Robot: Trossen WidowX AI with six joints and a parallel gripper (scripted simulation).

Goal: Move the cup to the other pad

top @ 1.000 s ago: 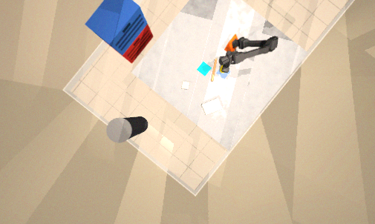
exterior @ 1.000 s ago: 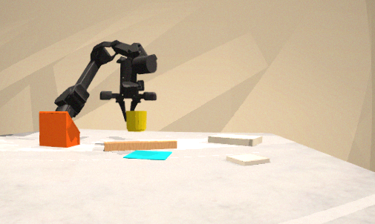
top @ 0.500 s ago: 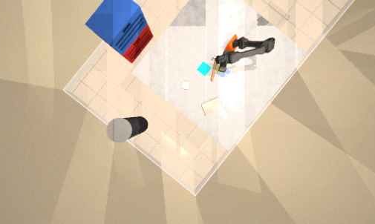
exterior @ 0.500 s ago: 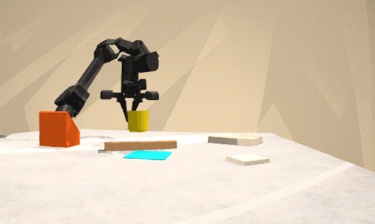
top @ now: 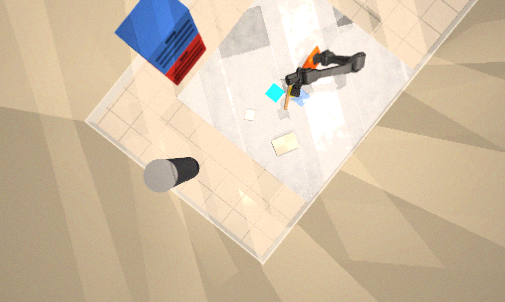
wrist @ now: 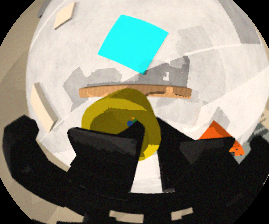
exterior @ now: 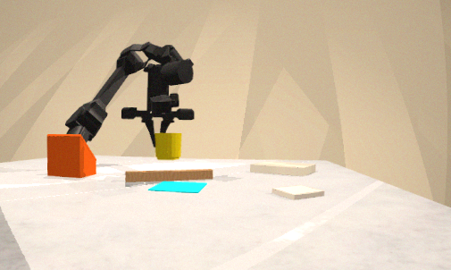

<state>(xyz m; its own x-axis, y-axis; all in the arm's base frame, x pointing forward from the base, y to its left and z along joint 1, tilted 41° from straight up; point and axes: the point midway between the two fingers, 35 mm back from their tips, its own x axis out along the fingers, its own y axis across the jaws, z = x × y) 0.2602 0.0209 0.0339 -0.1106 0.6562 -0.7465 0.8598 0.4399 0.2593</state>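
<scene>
Right now the cyan pad is 90 mm ahead of my gripper tip, 90 mm to the right of it and 90 mm below it. From my gripper tip the other things lie so: yellow cup: 20 mm ahead, 20 mm to the left; then wooden bar: 40 mm ahead, 80 mm below; then green marble: 10 mm ahead, 20 mm to the left, 20 mm below.
</scene>
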